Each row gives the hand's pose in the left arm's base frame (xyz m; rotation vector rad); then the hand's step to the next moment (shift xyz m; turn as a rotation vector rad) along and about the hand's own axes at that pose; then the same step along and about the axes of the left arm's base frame.
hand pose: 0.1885 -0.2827 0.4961 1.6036 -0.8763 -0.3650
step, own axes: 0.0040 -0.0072 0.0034 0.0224 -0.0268 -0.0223
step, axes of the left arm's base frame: 0.0028 -0.0052 -0.0067 0.0387 -0.0001 -0.0147
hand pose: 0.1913 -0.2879 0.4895 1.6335 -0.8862 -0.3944
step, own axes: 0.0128 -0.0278 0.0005 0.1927 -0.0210 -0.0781
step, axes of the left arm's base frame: 0.0173 -0.0087 -0.0237 0.1862 -0.0858 0.0406
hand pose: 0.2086 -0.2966 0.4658 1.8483 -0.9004 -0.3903
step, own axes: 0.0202 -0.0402 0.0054 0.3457 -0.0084 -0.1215
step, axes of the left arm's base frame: 0.0266 -0.0094 -0.0355 0.3105 -0.1725 0.0904
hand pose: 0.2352 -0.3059 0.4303 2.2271 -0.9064 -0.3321
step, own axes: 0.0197 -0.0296 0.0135 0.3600 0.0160 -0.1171
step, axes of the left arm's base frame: 0.0231 -0.0054 -0.0297 0.3063 -0.1971 0.1044
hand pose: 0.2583 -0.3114 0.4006 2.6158 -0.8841 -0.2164
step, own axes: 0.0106 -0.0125 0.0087 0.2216 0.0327 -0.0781
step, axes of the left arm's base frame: 0.0131 0.0001 -0.0132 0.1774 -0.1363 0.0788
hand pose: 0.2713 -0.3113 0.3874 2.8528 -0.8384 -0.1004
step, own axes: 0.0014 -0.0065 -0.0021 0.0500 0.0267 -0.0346
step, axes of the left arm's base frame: 0.0049 0.0049 0.0009 0.0317 -0.0444 0.0379
